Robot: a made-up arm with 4 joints. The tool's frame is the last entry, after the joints. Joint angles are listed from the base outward. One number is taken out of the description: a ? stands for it. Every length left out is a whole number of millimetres.
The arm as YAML. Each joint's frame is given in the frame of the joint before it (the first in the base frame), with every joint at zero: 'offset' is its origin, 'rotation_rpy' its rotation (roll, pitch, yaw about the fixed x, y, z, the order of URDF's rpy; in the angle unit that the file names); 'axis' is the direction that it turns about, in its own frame. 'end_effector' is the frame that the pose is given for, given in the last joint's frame.
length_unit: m
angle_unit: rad
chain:
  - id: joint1
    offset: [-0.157, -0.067, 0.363]
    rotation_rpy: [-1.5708, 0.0, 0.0]
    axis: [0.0, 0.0, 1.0]
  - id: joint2
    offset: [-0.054, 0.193, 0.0]
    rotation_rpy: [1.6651, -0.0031, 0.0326]
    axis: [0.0, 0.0, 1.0]
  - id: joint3
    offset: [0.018, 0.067, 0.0]
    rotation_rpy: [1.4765, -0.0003, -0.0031]
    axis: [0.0, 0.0, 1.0]
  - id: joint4
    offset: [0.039, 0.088, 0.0]
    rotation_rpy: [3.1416, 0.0, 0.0]
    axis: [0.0, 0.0, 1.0]
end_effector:
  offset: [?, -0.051, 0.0]
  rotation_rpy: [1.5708, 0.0, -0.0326]
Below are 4 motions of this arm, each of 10 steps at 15 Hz.
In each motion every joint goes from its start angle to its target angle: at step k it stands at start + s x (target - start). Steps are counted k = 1, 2, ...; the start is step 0. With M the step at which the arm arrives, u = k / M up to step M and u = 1 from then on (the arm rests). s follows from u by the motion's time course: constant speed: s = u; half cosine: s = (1 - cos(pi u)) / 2; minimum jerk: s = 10 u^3 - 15 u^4 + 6 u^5.
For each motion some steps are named. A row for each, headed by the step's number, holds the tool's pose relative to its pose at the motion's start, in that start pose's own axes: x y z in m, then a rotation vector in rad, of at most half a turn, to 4 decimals.
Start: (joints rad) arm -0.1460 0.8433 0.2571 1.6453
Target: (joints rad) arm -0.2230 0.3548 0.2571 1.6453
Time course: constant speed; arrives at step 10
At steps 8, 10:
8: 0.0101 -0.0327 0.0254 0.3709 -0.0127 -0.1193
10: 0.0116 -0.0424 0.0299 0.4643 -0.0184 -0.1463

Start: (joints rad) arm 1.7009 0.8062 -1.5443 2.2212
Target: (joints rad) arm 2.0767 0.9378 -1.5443 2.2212
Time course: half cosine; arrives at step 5
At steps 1, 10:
1: 0.0073 0.0096 0.0039 -0.0152 0.0236 -0.0240
10: 0.0881 0.0967 0.0185 -0.1728 0.2308 -0.2567

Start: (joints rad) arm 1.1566 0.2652 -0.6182 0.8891
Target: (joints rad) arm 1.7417 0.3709 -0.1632 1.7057
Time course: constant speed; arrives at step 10
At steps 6, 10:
6: 0.0072 0.0143 -0.0255 -0.0628 0.5466 0.1023
10: 0.0069 0.0233 -0.0474 -0.1170 0.9066 0.1770

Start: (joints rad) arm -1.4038 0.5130 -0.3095 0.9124
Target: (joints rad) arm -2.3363 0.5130 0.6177 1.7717
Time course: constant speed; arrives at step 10
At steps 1, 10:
1: -0.0072 -0.0008 -0.0038 -0.0182 -0.0881 -0.0418
10: 0.0126 -0.0155 -0.0732 -0.1953 -0.8802 -0.4143

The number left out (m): -0.078
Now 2 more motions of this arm.
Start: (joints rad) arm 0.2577 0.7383 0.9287 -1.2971
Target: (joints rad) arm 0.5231 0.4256 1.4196 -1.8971
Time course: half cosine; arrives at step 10
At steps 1, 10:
1: -0.0003 0.0010 -0.0011 -0.0087 -0.0211 0.0017
10: 0.0145 0.0184 -0.0557 -0.2479 -0.8275 0.2541

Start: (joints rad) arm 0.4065 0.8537 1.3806 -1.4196
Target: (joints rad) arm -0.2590 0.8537 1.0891 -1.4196
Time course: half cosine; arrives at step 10
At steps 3, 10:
3: -0.0204 -0.0217 0.0066 0.0985 -0.0305 0.0300
10: -0.0938 -0.1100 -0.0051 0.4548 -0.1539 0.1984

